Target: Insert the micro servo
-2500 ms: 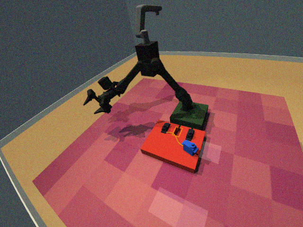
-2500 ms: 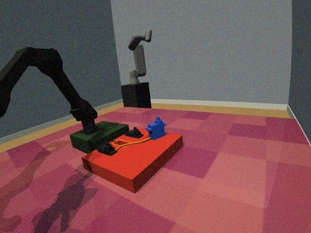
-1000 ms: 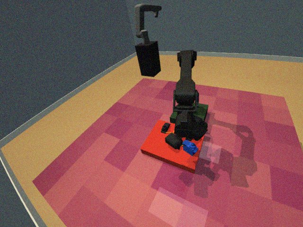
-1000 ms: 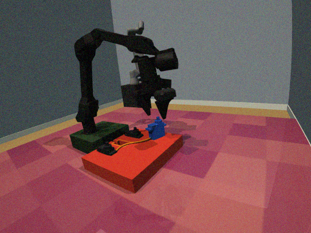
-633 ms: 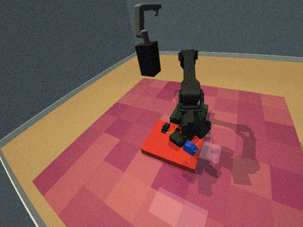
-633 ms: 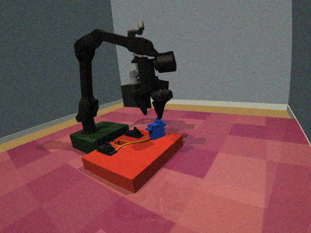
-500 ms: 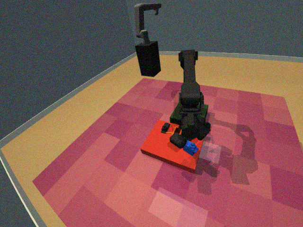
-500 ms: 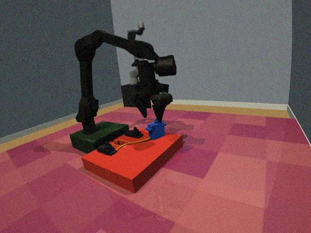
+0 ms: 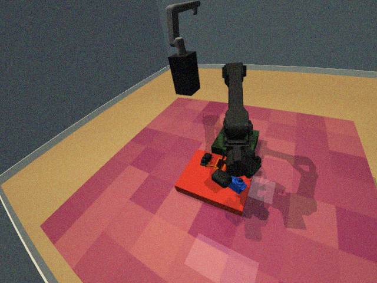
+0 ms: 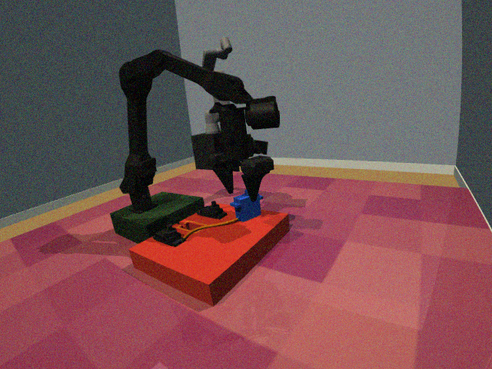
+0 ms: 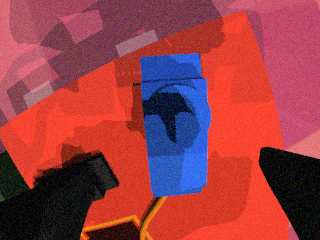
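My gripper tip is now 9 cm to the left of the red deck, 8 cm above it and 2 cm short of it.
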